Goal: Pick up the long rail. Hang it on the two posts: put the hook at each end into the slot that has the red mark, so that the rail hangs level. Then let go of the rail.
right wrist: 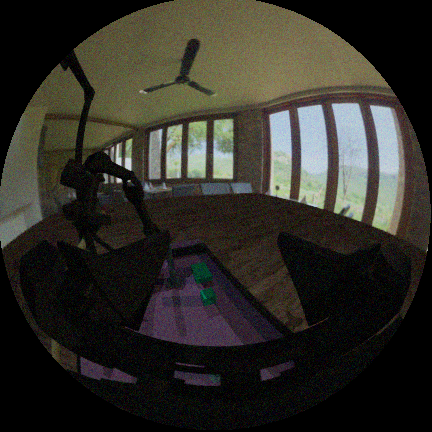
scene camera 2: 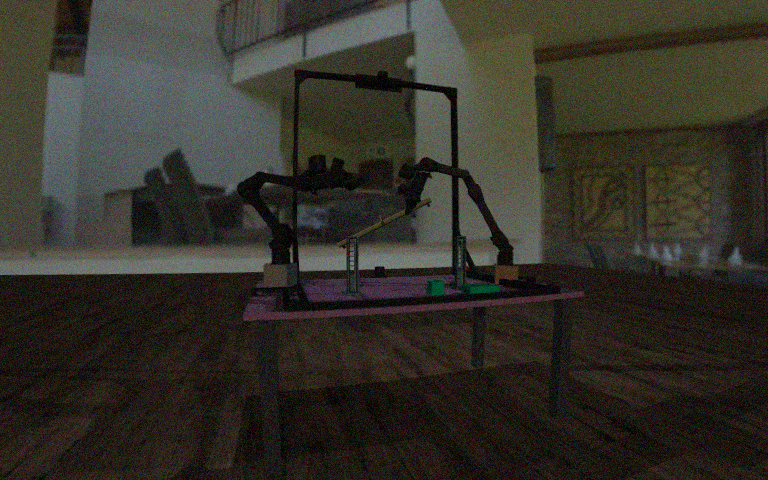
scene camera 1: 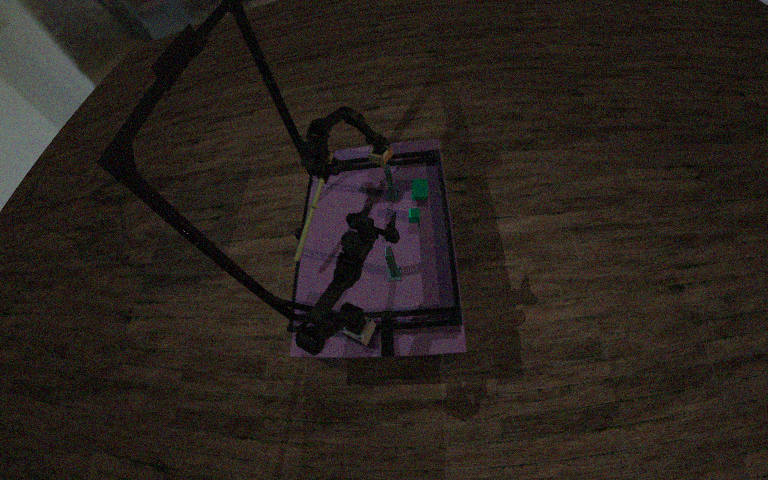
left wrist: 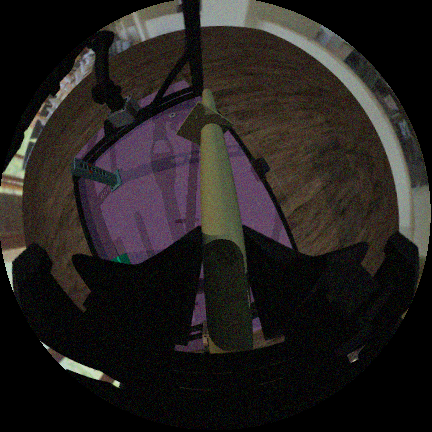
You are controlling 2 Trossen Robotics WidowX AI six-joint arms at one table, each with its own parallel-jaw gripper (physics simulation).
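Frame: origin at the left arm's base, x ahead, y left, z up, level; millimetres.
Seen in the pictures: left gripper, fingertip midpoint: (right wrist: 85, 248) (scene camera 2: 406, 215) (scene camera 1: 323, 182) (left wrist: 220, 230); right gripper, fingertip midpoint: (right wrist: 225, 236) (scene camera 2: 365, 177) (scene camera 1: 383, 208); left arm's base, link origin: (scene camera 2: 505, 265) (scene camera 1: 379, 150); right arm's base, link origin: (scene camera 2: 280, 263) (scene camera 1: 356, 325) (left wrist: 118, 105).
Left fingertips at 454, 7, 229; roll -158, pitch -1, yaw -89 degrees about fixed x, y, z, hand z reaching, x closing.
Note:
Offsets run from my left fingertips to a thing's top centre, as dx, dy, dz.
The long yellowish rail (scene camera 1: 306, 226) (scene camera 2: 380, 223) (left wrist: 218, 185) is raised and tilted, its left end lower in scene camera 2. In scene camera 1 it lies over the table's left edge, apart from the posts. My left gripper (scene camera 1: 321, 176) (scene camera 2: 412, 208) (left wrist: 220, 230) is shut on it near its higher end. My right gripper (scene camera 1: 382, 212) (scene camera 2: 353, 180) (right wrist: 225, 236) is open and empty, high above the table. One slotted post {+144, +383, -96} (scene camera 1: 391, 263) (scene camera 2: 352, 266) (left wrist: 97, 173) and the other post {-251, +168, -96} (scene camera 1: 390, 183) (scene camera 2: 460, 261) (right wrist: 173, 267) stand upright. Their red marks are hard to make out.
A larger green block {-327, +291, -281} (scene camera 1: 419, 189) (scene camera 2: 481, 288) (right wrist: 202, 272) and a smaller green block {-161, +338, -261} (scene camera 1: 414, 215) (scene camera 2: 435, 287) (right wrist: 207, 296) lie on the purple table (scene camera 1: 421, 346) (scene camera 2: 339, 312). A tall black frame (scene camera 1: 192, 234) (scene camera 2: 454, 141) rises behind the arms in scene camera 2.

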